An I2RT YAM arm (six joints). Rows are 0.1 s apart.
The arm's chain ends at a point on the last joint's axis. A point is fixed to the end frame.
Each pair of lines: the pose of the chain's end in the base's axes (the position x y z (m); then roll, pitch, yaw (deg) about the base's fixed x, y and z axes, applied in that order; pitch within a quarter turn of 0, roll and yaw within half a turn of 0), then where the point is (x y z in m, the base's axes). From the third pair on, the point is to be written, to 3 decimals.
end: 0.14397 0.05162 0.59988 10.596 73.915 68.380
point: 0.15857 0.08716 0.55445
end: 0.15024 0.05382 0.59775 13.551 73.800 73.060
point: 0.16310 0.09010 0.55238
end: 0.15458 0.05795 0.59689 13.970 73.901 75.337
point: 0.166 0.095 0.551
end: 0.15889 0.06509 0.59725 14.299 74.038 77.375
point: 0.169 0.102 0.552
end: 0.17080 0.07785 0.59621 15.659 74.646 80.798
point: 0.179 0.115 0.550
